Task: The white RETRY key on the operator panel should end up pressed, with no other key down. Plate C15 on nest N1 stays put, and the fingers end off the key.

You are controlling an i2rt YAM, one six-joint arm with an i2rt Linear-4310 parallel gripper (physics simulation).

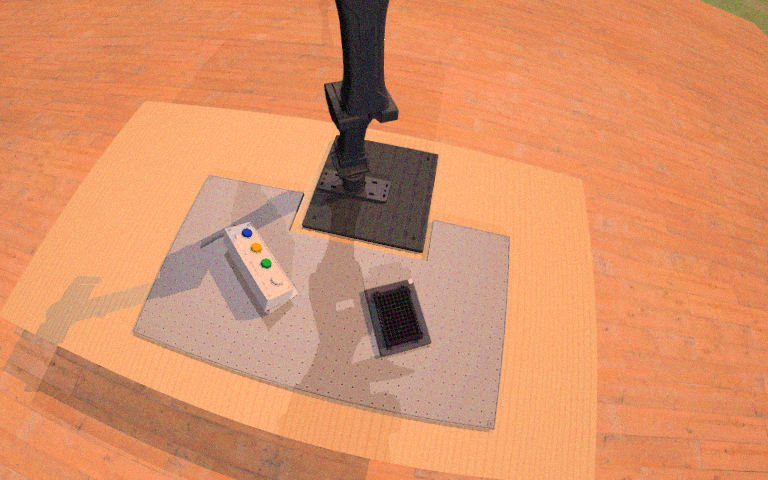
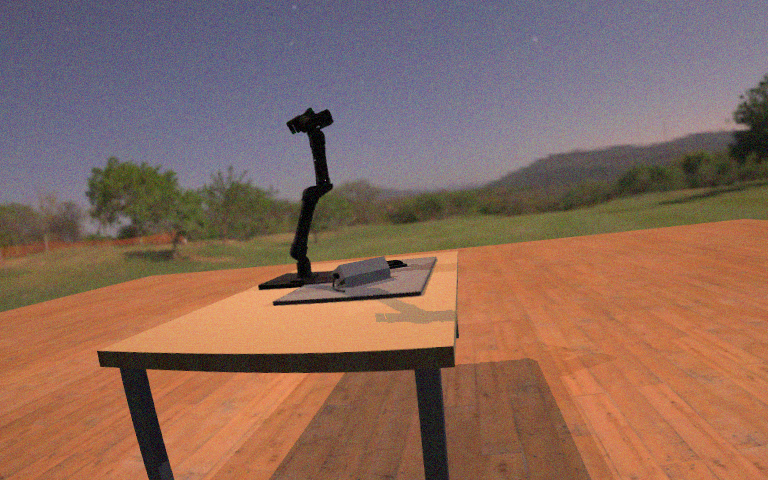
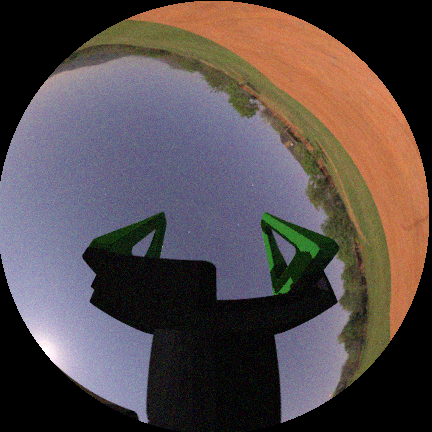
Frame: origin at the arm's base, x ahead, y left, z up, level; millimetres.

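Where they show: gripper, fingertip midpoint: [image 2: 297, 118] [image 3: 213, 217]; arm's base, origin of the base link: [image 1: 354, 186] [image 2: 305, 279].
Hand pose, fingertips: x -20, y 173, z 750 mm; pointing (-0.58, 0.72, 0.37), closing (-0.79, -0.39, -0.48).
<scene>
Things, the pixels of their centre, and the offset from my fingertips. "pt": a spot on its surface instead. Level surfaces: height alone.
- operator panel, body centre: [image 1: 256, 264] [image 2: 360, 271] dx +318, dy -340, dz -712 mm
- orange key, body centre: [image 1: 256, 248] dx +285, dy -346, dz -690 mm
- green key, body centre: [image 1: 266, 263] dx +316, dy -307, dz -690 mm
- white key, body centre: [image 1: 276, 280] dx +347, dy -268, dz -690 mm
- Black plate C15, body centre: [image 1: 397, 315] dx +352, dy +18, dz -735 mm
- dark nest N1, surface spot: [image 1: 369, 297] pt dx +322, dy -56, dz -742 mm
- grey board, its level: dz -754 mm
- wooden table, its level: dz -767 mm
- dark cable, surface spot: [image 2: 336, 284] pt dx +237, dy -417, dz -745 mm
The operator panel [image 1: 281, 295] [image 2: 362, 271], a long pale box, lies at the left of the grey board. Its blue key [image 1: 246, 232], orange key [image 1: 256, 247] and green key [image 1: 266, 263] stand up in a row. The white key [image 1: 275, 281] is at the near end; its height is hard to tell, white on white. Black plate C15 [image 1: 398, 316] sits on the dark nest N1 [image 1: 369, 297] at the right; no labels are readable. My gripper [image 3: 213, 217] [image 2: 309, 116] is open and empty, high above the table and far from the keys, with sky between its green fingers.
The arm stands on a black base plate [image 1: 407, 215] behind the grey board [image 1: 464, 339]. The board lies on a wooden table [image 1: 543, 339] [image 2: 254, 333]. A dark cable [image 2: 336, 284] leaves the panel's end. Arm shadows fall across the board and panel.
</scene>
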